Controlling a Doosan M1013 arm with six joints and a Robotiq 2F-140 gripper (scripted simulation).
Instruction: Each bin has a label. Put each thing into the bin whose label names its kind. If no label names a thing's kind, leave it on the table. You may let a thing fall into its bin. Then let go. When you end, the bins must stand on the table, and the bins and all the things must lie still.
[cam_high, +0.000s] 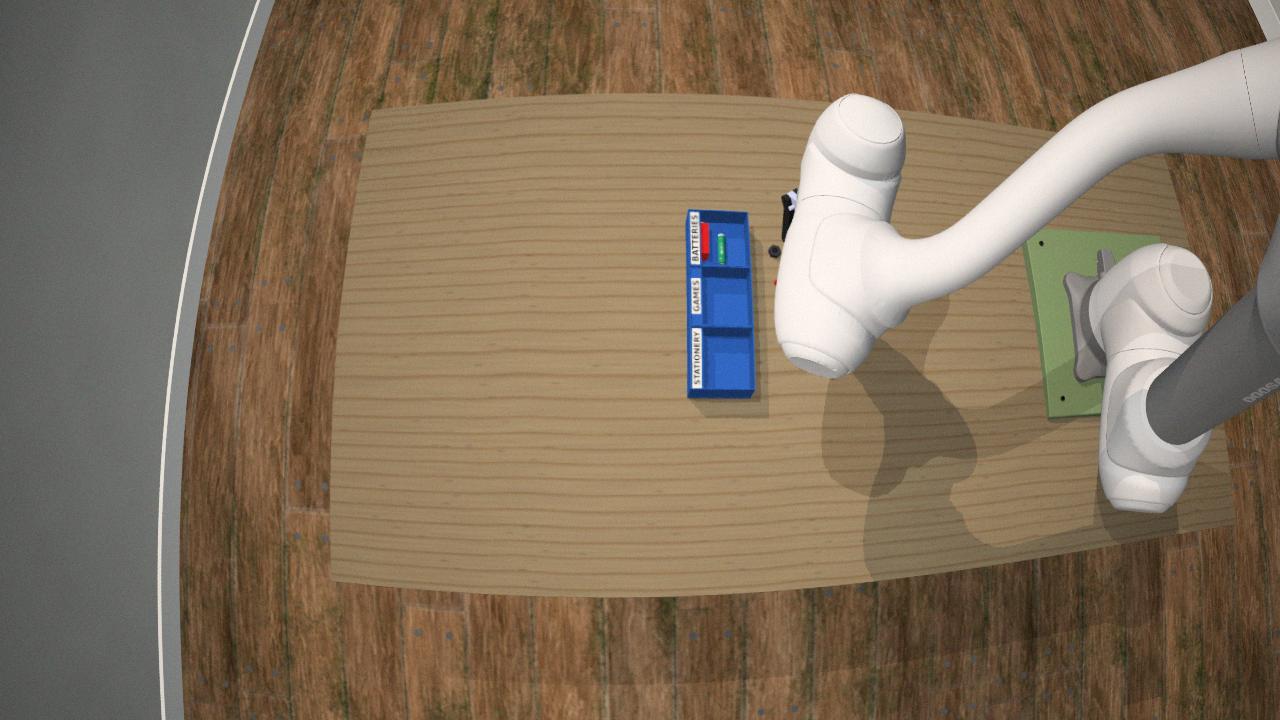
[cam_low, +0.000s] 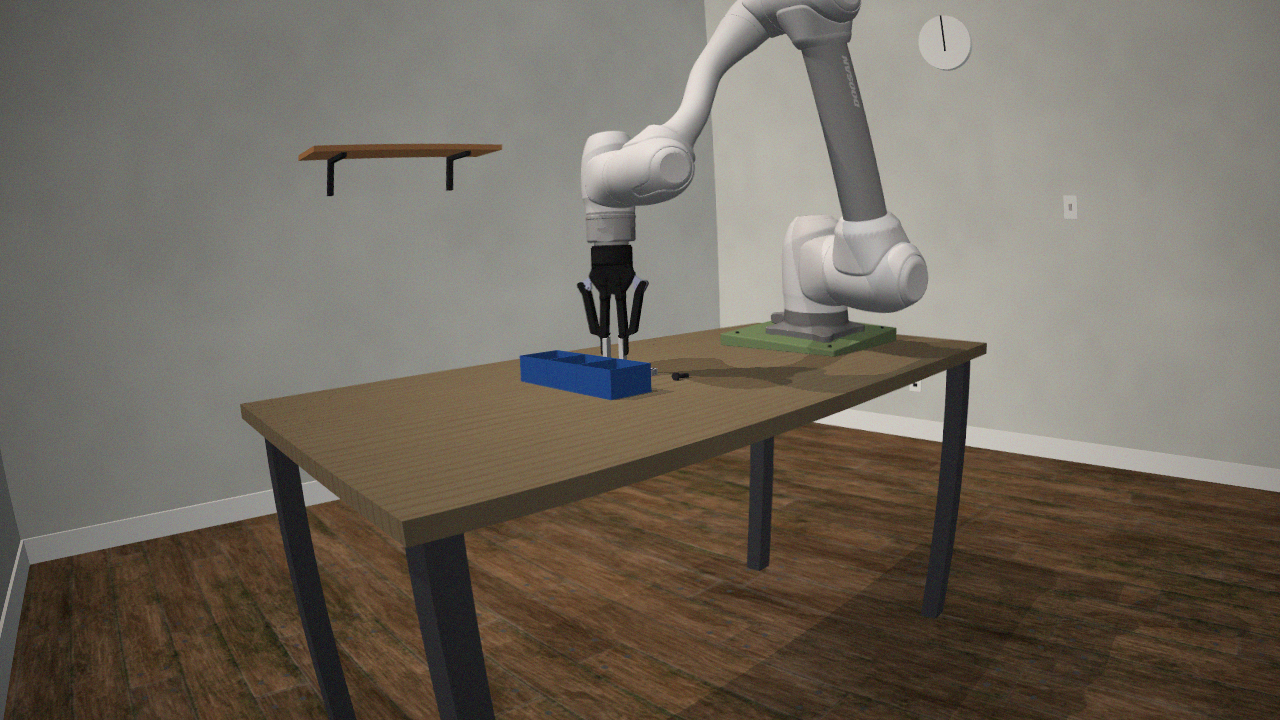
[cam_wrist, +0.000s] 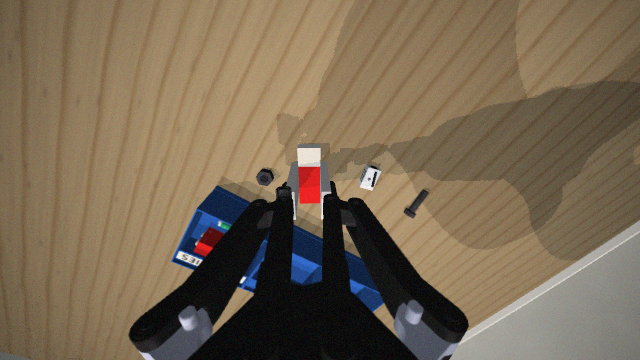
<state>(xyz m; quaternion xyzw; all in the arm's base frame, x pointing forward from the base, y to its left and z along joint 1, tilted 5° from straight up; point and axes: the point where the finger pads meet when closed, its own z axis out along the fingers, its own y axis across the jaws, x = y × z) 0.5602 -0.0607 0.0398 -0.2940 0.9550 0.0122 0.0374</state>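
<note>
Right now the black nut is 40 mm to the right of my hand, 30 mm below it and 30 mm ahead of it. Also, from my hand: white eraser 30 mm below, 10 mm behind; green battery 110 mm ahead, 30 mm to the right, 20 mm below; white tile 60 mm to the left, 40 mm behind, 30 mm below.
</note>
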